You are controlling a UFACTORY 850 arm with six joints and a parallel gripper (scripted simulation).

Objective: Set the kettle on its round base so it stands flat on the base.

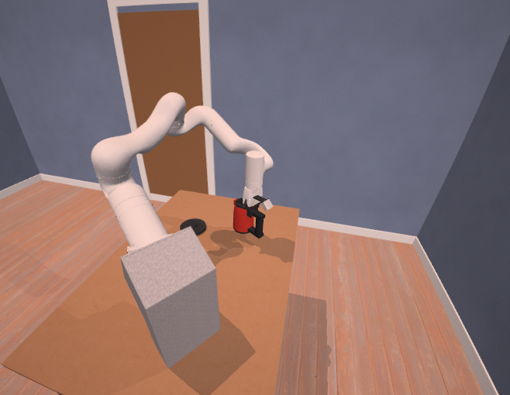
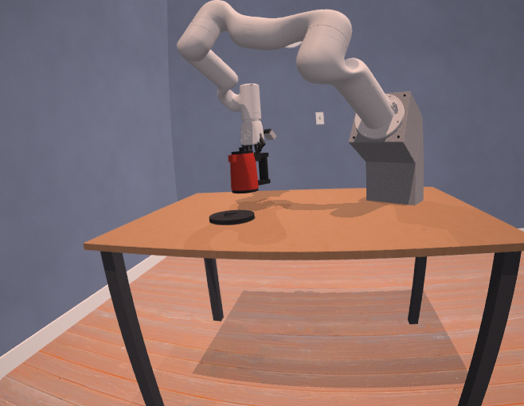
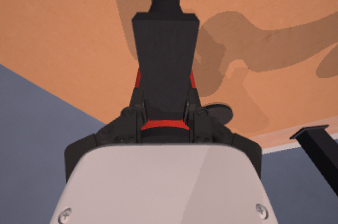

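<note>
Right now my hand is 1 cm short of the red kettle, 3 cm to the right of it and 5 cm above it. Round my hand: round black base 13 cm behind, 32 cm to the left, 17 cm below.
</note>
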